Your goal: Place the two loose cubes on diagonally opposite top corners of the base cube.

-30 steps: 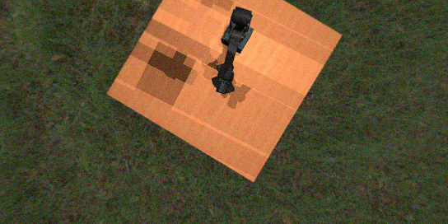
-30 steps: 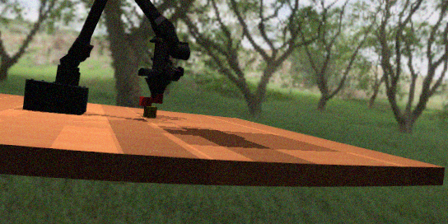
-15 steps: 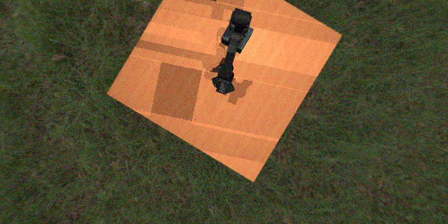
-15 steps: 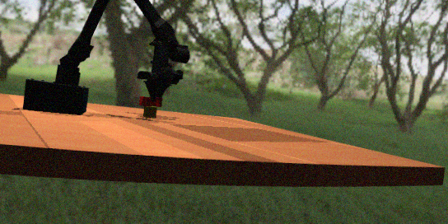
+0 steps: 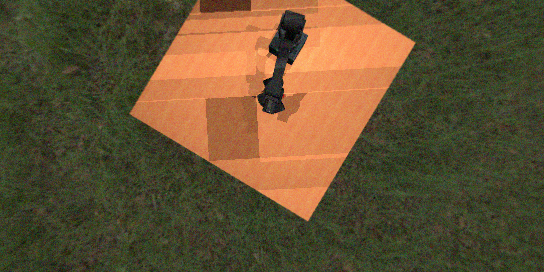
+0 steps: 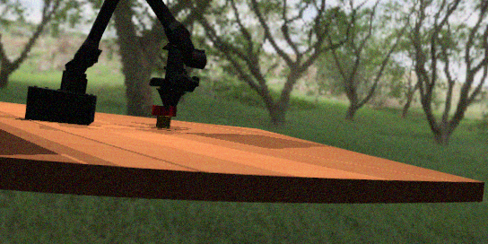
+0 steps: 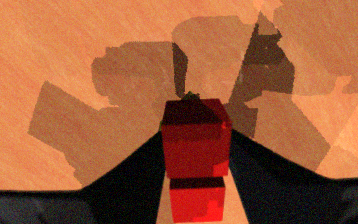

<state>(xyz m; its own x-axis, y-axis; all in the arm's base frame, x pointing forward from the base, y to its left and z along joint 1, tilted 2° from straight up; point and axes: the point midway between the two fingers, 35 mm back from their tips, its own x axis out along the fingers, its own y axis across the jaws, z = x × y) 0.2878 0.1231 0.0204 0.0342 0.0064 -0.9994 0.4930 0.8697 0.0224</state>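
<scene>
Now: gripper tip 4 cm past the red cube and 2 cm to the right of it. Also, from my gripper tip: yellow base cube (2 cm behind, 1 cm to the left, 4 cm below).
</scene>
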